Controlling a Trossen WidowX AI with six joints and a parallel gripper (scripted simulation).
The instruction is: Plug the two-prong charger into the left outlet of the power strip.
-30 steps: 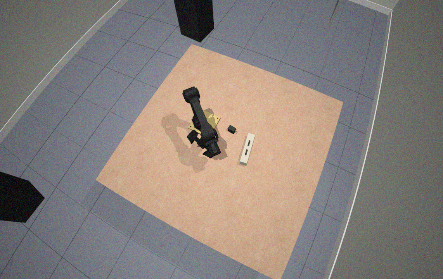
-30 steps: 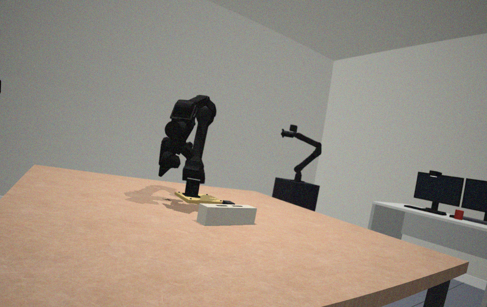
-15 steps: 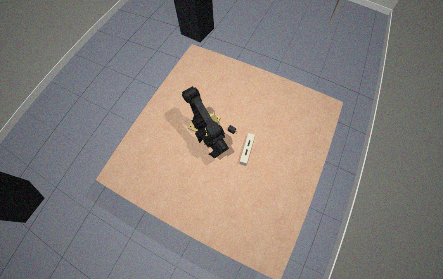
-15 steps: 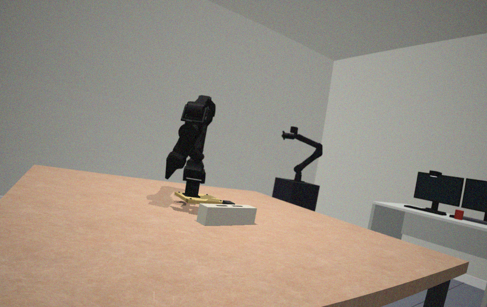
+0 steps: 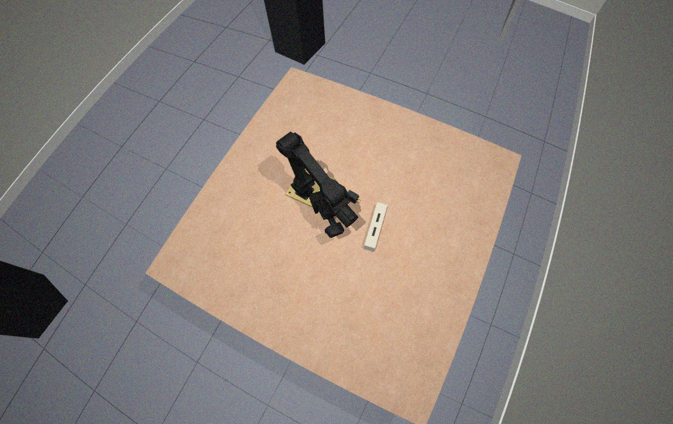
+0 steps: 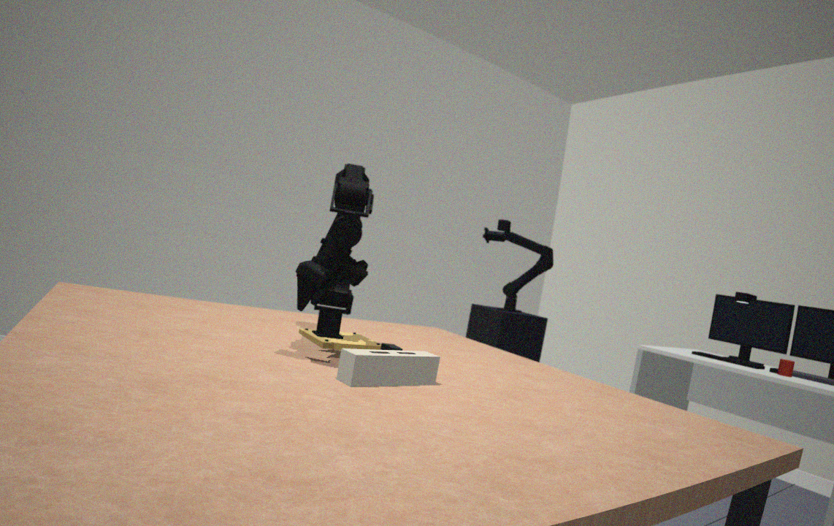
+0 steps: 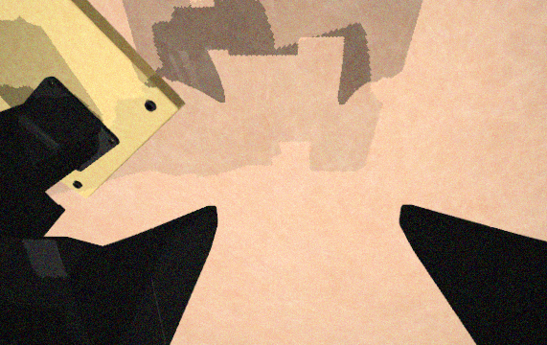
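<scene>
My gripper tip is 4 cm short of the charger, 20 cm to the right of it and 8 cm above it.
</scene>
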